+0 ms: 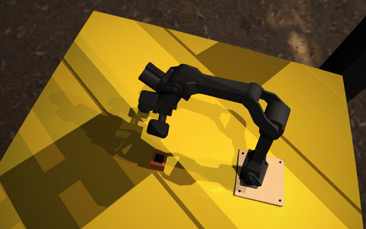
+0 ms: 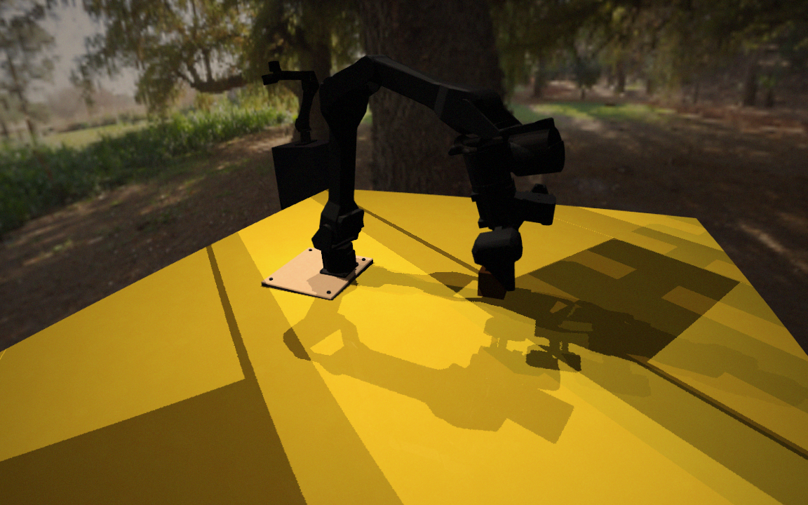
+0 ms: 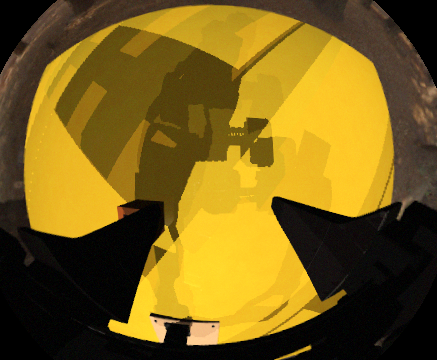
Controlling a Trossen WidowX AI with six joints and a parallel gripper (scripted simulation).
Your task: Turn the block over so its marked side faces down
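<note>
Right now the block is 11 cm to the left of my gripper tip, 6 cm below it and 5 cm behind it.
</note>
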